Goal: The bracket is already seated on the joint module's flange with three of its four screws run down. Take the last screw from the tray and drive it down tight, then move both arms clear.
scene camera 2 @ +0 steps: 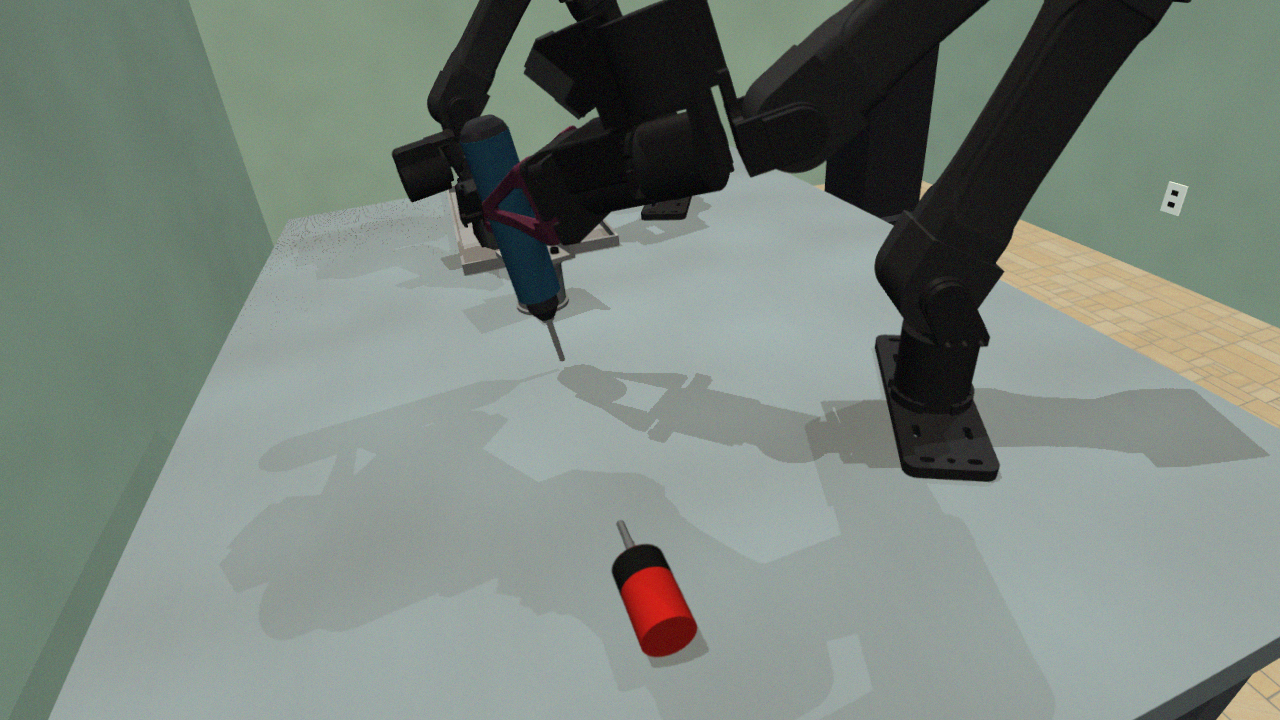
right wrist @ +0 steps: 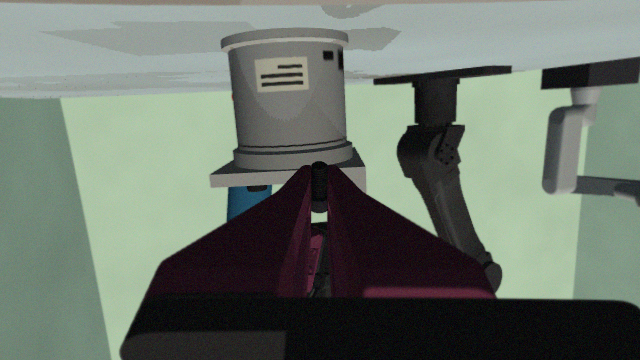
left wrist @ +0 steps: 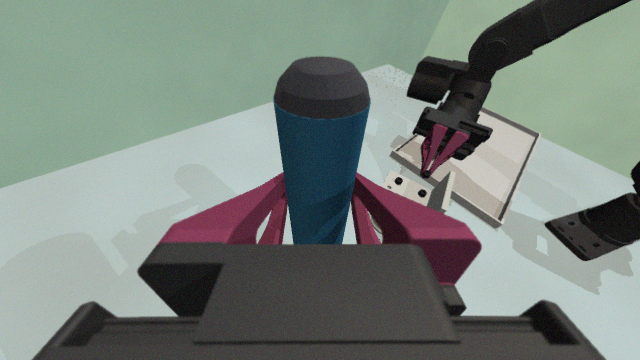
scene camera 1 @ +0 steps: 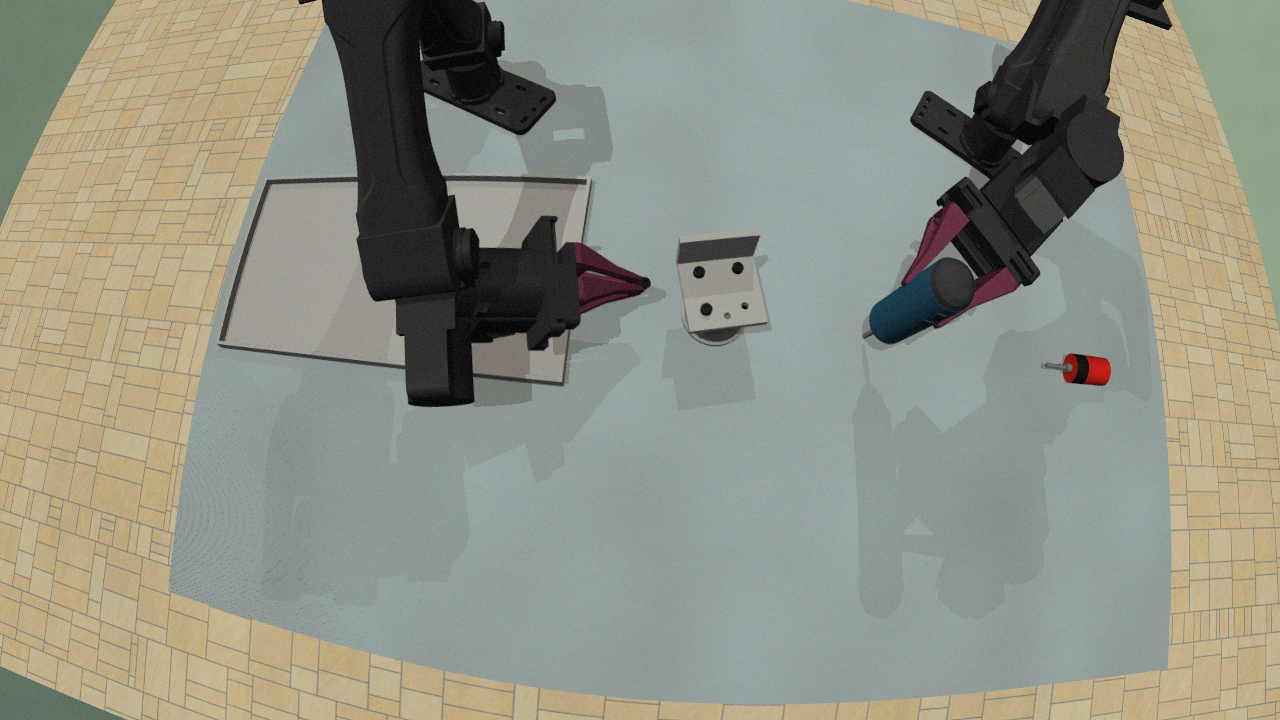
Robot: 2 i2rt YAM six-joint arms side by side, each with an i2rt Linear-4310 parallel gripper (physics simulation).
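Seen in the pictures: left gripper, fingertip midpoint: (scene camera 2: pixel 500 199) (left wrist: pixel 319 180) (scene camera 1: pixel 919 305); right gripper, fingertip midpoint: (right wrist: pixel 319 180) (left wrist: pixel 424 175) (scene camera 1: pixel 642 286); left arm's base, origin of the base link: (scene camera 2: pixel 927 402) (right wrist: pixel 435 73) (scene camera 1: pixel 978 149); right arm's base, origin of the base link: (left wrist: pixel 595 229) (scene camera 1: pixel 477 89).
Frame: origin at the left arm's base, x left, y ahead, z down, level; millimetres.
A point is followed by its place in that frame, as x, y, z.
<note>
My right gripper (scene camera 1: pixel 642 284) @(-231, 443, -58) (left wrist: pixel 424 175) @(-231, 443, -58) is shut on a black screw (right wrist: pixel 319 189) @(-234, 445, -60), shank towards the table, left of the bracket in scene camera 1. The pale L-shaped bracket (scene camera 1: pixel 725 291) @(-167, 408, -66) (left wrist: pixel 410 187) @(-185, 420, -66) (right wrist: pixel 250 178) @(-185, 444, -63) sits on the grey joint module (right wrist: pixel 290 112) @(-193, 425, -35) (scene camera 2: pixel 563 282). Three black screw heads and two small holes show on its face in scene camera 1. My left gripper (scene camera 1: pixel 921 302) @(-19, 369, -177) (left wrist: pixel 319 180) @(-19, 369, -177) is shut on the blue screwdriver (scene camera 1: pixel 902 308) @(-31, 378, -171) (scene camera 2: pixel 529 268) @(-3, 346, -120) (left wrist: pixel 322 145) @(-8, 349, -226), held tilted above the table, right of the bracket in scene camera 1, its bit in the air. The tray (scene camera 1: pixel 295 268) @(-589, 618, -4) (left wrist: pixel 512 145) @(-603, 535, -4) lies partly under my right arm.
A red and black cylinder with a metal shaft (scene camera 1: pixel 1089 369) @(238, 209, -33) (scene camera 2: pixel 657 600) @(257, 195, -34) lies on the table at the right in scene camera 1. The right arm's base plate (scene camera 1: pixel 528 111) @(-474, 314, -10) and the left arm's base plate (scene camera 1: pixel 935 111) @(-75, -4, -10) (scene camera 2: pixel 948 461) @(88, 1, -7) are bolted-style black slabs near the upper edge there.
</note>
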